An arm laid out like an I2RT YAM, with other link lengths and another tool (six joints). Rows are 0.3 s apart.
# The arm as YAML. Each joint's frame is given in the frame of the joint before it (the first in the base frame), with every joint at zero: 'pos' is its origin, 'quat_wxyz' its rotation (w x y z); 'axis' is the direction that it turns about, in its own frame. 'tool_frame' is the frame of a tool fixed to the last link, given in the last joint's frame.
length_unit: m
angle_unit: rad
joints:
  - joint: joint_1
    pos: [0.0, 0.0, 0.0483]
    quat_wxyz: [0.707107, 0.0, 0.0, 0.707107]
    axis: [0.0, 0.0, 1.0]
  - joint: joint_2
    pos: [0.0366, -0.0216, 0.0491]
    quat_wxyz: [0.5, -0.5, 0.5, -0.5]
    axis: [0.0, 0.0, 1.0]
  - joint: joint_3
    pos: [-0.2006, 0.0, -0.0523]
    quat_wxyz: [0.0, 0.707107, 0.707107, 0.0]
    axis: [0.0, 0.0, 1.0]
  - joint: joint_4
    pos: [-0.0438, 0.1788, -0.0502]
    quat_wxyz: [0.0, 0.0, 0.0, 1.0]
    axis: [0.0, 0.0, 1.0]
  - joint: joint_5
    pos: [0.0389, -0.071, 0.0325]
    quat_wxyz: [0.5, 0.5, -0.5, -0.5]
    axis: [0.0, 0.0, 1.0]
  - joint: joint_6
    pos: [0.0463, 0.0, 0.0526]
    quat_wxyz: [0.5, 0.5, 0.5, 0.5]
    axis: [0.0, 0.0, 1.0]
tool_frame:
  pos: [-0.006, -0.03, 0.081]
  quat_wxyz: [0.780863, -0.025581, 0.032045, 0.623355]
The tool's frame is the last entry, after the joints.
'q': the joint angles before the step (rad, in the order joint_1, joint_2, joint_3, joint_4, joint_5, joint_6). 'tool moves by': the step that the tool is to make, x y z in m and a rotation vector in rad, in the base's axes. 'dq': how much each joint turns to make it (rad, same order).
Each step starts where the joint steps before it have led.
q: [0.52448, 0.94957, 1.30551, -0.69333, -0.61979, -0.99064]
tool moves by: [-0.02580, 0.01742, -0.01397, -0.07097, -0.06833, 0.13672]
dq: [0.15951, 0.00303, -0.02304, -0.01397, 0.05527, -0.10013]
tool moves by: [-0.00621, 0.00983, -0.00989, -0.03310, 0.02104, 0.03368]
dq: [0.07061, 0.02298, -0.01538, 0.00316, 0.03833, 0.00470]
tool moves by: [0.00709, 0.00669, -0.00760, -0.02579, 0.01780, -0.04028]
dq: [0.02926, 0.02762, -0.01074, 0.01991, 0.06596, 0.02595]
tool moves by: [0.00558, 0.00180, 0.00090, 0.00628, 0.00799, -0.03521]
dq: [0.00308, 0.00767, -0.00004, 0.01842, 0.03071, 0.02770]
